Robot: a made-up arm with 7 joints. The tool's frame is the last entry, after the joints.
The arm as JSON. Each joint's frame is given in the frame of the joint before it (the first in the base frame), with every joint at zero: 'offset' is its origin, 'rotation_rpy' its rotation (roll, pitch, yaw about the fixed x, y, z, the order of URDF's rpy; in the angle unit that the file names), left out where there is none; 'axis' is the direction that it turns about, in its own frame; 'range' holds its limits. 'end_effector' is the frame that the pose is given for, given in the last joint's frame.
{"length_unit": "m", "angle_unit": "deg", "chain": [
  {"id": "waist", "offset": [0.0, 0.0, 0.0], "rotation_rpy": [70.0, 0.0, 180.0], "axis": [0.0, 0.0, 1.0], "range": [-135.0, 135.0]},
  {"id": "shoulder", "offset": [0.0, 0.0, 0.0], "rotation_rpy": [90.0, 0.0, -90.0], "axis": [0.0, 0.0, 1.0], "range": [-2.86, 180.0]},
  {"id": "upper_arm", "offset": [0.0, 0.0, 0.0], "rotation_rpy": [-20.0, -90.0, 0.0], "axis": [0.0, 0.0, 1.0], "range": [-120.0, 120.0]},
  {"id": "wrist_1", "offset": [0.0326, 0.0, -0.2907], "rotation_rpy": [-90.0, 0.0, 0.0], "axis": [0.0, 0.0, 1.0], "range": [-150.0, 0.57]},
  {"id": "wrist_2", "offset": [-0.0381, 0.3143, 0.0], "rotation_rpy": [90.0, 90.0, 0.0], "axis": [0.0, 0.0, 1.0], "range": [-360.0, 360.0]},
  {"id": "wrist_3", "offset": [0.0, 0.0, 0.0], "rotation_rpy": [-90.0, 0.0, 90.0], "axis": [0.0, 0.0, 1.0], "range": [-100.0, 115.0]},
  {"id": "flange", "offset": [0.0, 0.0, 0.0], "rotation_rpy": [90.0, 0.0, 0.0], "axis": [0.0, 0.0, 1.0], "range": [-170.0, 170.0]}
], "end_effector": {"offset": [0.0, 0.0, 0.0]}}
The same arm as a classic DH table. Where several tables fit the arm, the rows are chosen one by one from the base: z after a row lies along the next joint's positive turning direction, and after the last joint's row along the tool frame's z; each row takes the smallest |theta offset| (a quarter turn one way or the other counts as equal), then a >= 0, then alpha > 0; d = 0 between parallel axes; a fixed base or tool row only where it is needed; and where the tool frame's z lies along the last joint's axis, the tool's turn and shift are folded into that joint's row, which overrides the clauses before.
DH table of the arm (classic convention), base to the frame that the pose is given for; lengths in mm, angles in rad. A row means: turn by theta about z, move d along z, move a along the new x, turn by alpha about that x. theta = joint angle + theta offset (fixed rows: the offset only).
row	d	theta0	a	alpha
base (fixed)	0.0	0.0000	0.0	-1.2218
waist	0.0	1.5708	0.0	1.5708
shoulder	0.0	1.2218	0.0	-1.5708
upper_arm	-290.7	-1.5708	32.6	-1.5708
wrist_1	0.0	0.0000	-38.1	1.5708
wrist_2	-314.3	0.0000	0.0	-1.5708
wrist_3	0.0	0.0000	0.0	1.5708
flange	0.0	0.0000	0.0	0.0000
Joint limits (rad, base to tool): -2.3562..2.3562 -0.0499..3.1416 -2.0944..2.0944 -2.6180..0.0099 -6.2832..6.2832 -1.7453..2.0071 -2.9671..2.9671

